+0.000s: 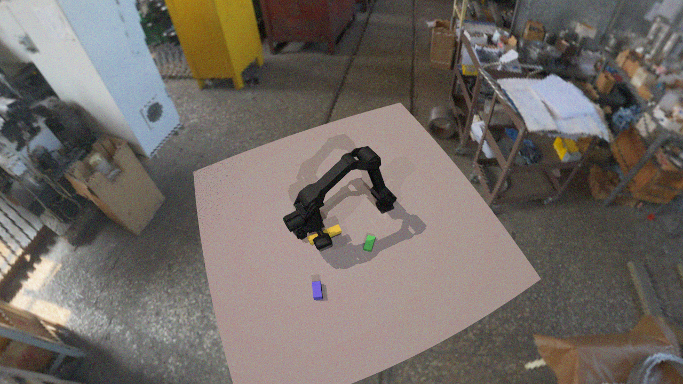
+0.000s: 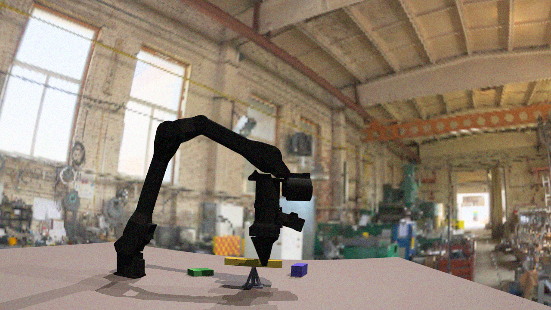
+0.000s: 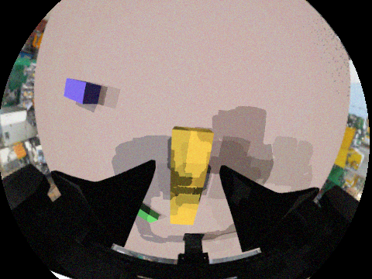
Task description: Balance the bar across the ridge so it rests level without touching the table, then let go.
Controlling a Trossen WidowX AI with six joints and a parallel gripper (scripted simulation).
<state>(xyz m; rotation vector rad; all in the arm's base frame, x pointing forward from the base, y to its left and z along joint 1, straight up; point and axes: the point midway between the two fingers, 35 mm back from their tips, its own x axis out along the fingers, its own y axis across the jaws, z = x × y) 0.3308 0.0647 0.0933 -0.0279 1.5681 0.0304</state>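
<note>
My gripper tip is 3 cm past the yellow bar. The rest, counted from my gripper tip: green block (19 cm behind, 8 cm to the left, 5 cm below); purple block (8 cm ahead, 20 cm to the left, 4 cm below).
</note>
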